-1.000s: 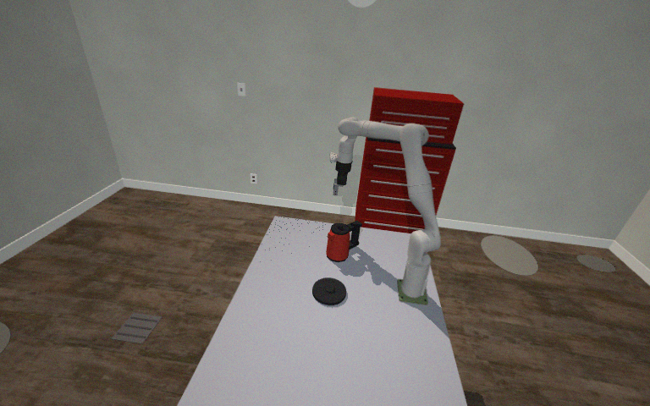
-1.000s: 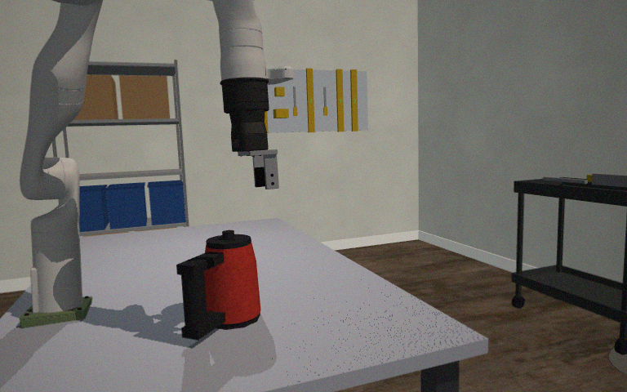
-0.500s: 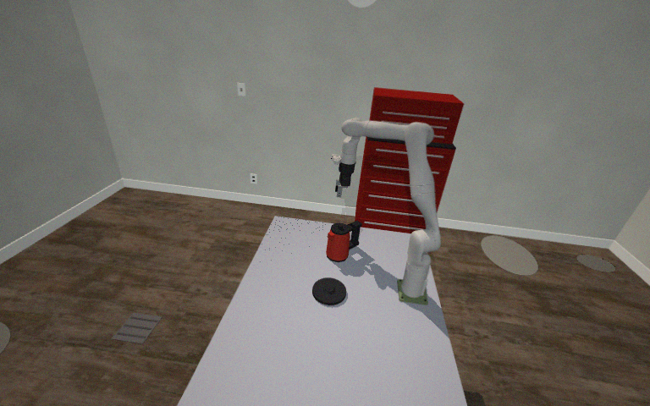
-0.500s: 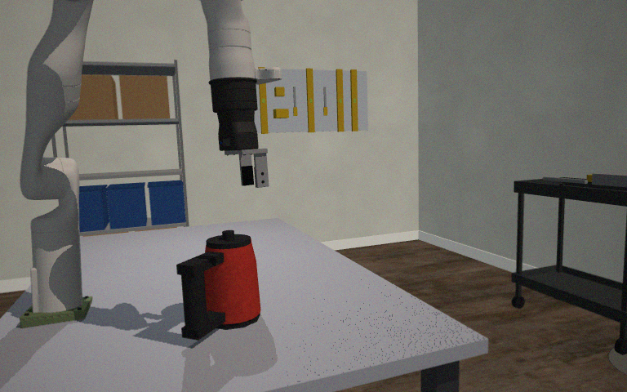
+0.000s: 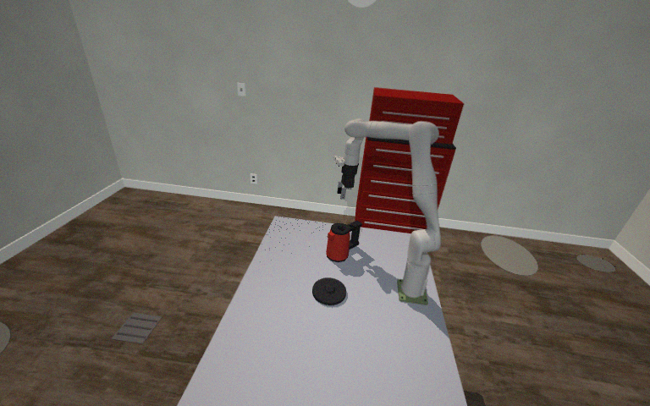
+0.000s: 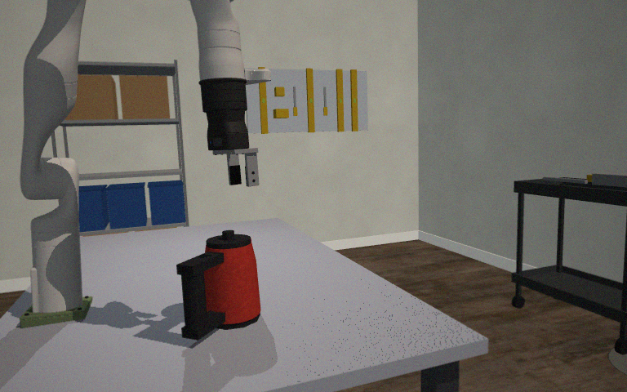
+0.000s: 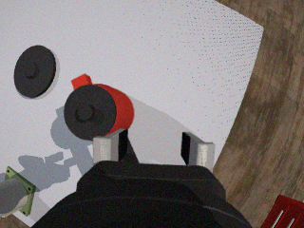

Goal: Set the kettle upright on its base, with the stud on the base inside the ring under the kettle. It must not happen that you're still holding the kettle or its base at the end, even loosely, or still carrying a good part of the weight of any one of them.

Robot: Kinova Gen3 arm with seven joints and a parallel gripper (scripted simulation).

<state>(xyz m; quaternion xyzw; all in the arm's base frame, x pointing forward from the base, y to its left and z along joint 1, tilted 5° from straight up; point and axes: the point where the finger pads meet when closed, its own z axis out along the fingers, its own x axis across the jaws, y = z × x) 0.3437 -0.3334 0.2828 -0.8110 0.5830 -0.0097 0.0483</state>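
My gripper is now 4 cm past the red kettle, 8 cm to the right of it and 21 cm above it. From my hand the other things lie so: round black base 1 cm ahead, 37 cm to the left, 29 cm below.
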